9 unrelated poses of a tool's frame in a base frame.
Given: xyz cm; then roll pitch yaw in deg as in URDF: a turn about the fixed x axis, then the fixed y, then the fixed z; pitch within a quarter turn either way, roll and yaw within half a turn.
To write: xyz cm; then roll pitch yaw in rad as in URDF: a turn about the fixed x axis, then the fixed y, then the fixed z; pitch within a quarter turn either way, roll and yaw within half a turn. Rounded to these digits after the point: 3 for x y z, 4 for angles.
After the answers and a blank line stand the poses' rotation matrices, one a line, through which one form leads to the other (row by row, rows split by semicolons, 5 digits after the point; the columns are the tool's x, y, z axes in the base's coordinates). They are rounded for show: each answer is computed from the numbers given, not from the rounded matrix.
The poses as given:
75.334, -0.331, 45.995, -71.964, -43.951, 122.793
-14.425, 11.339, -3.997, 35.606, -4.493, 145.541
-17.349, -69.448, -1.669, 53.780, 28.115, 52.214
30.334, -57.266, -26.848, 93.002, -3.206, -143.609
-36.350, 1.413, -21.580, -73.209, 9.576, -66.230
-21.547, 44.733, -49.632, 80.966, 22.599, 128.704
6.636, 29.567, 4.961, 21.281, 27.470, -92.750
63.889, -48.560, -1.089, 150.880, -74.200, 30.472
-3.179, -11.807, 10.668, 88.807, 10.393, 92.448
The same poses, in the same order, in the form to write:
75.334, -0.331, 45.995, -1.2560, -0.7671, 2.1431
-14.425, 11.339, -3.997, 0.6214, -0.0784, 2.5402
-17.349, -69.448, -1.669, 0.9386, 0.4907, 0.9113
30.334, -57.266, -26.848, 1.6232, -0.0560, -2.5064
-36.350, 1.413, -21.580, -1.2777, 0.1671, -1.1559
-21.547, 44.733, -49.632, 1.4131, 0.3944, 2.2463
6.636, 29.567, 4.961, 0.3714, 0.4794, -1.6188
63.889, -48.560, -1.089, 2.6334, -1.2950, 0.5318
-3.179, -11.807, 10.668, 1.5500, 0.1814, 1.6135

-0.38992 -0.61770 -0.68294; 0.60520 0.38708 -0.69563; 0.69404 -0.68456 0.22290
-0.82200 -0.42243 0.38194; 0.56408 -0.69618 0.44401; 0.07834 0.58042 0.81054
0.54042 -0.23404 0.80819; 0.69705 0.66250 -0.27425; -0.47124 0.71156 0.52116
-0.80373 0.01389 -0.59484; -0.59236 0.07529 0.80214; 0.05593 0.99706 -0.05229
0.39745 0.20018 0.89552; -0.90242 0.26219 0.34190; -0.16636 -0.94402 0.28486
-0.57728 -0.35984 0.73298; 0.72047 0.19798 0.66463; -0.38428 0.91176 0.14496
-0.04257 0.92271 -0.38315; -0.88623 -0.21193 -0.41192; -0.46128 0.32202 0.82675
0.23467 0.03944 0.97127; 0.13808 -0.99040 0.00686; 0.96222 0.13250 -0.23786
-0.04201 -0.02850 0.99871; 0.98270 0.17931 0.04646; -0.18040 0.98338 0.02048

